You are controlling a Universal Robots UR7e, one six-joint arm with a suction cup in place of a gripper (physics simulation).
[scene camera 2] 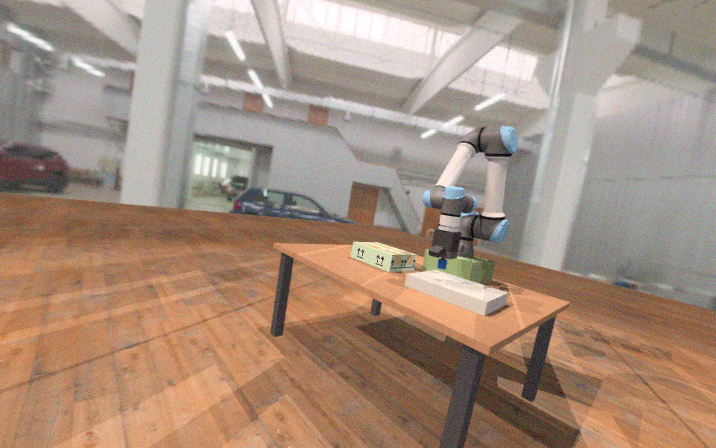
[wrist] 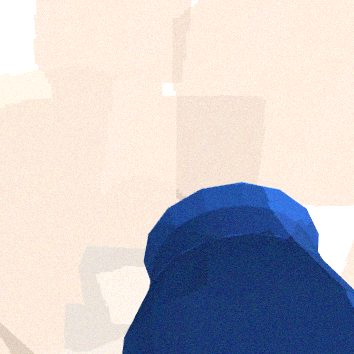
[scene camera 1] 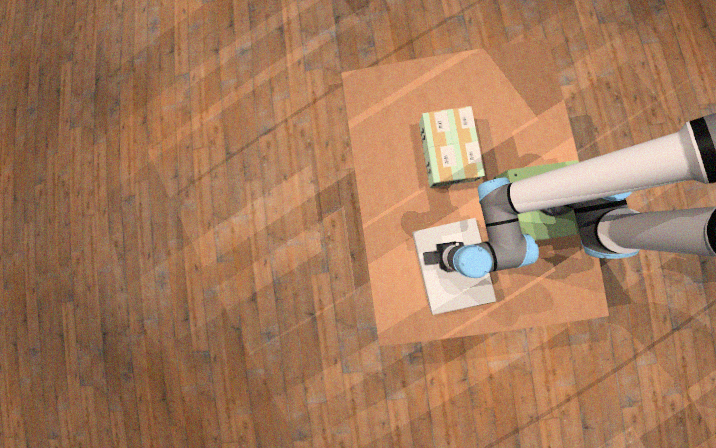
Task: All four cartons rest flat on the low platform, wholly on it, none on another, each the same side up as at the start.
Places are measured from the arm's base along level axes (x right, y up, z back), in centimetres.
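Where they show: hand, its tool point: (scene camera 2: pixel 441 268) (wrist: pixel 232 263); arm's base, origin of its link: (scene camera 2: pixel 458 254).
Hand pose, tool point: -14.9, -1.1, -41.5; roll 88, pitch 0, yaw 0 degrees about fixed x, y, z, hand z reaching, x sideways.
Note:
Each offset is from my tool point to the top centre of the thing, as dx, dy, dz. "pt": to the spot under its first point. Level surfaces: height alone.
Four pale green cartons with tan tape and white labels @(+48.3, -1.4, +7.9) (scene camera 1: pixel 440 129) @(+48.1, -1.4, +17.3) (scene camera 1: pixel 465 120) @(+33.5, -1.4, +7.5) (scene camera 1: pixel 447 161) @(+34.8, -1.4, +17.0) (scene camera 1: pixel 470 154) stand close together, two by two, on the table; in scene camera 2 the block of cartons @(pt +38.6, -5.4, +1.8) (scene camera 2: pixel 372 256) shows upward arrows on its side. The low platform @(-5.5, -4.9, +4.4) (scene camera 1: pixel 459 301) (scene camera 2: pixel 477 300) (wrist: pixel 100 150) is a white slab beside them, with no carton on it. My gripper (scene camera 1: pixel 449 257) (scene camera 2: pixel 441 267) (wrist: pixel 242 210) has a blue suction cup. The suction is on, with no carton at the cup. It hangs low over the platform, apparently with a small gap; the arm hides its tip in scene camera 1.
The table @(dy -9.7) (scene camera 1: pixel 390 295) (scene camera 2: pixel 327 266) carries the cartons, the platform and a green box (scene camera 1: pixel 549 226) (scene camera 2: pixel 483 269) under the arm's base. The green box stands behind the platform in scene camera 2. My forearm reaches over the green box.

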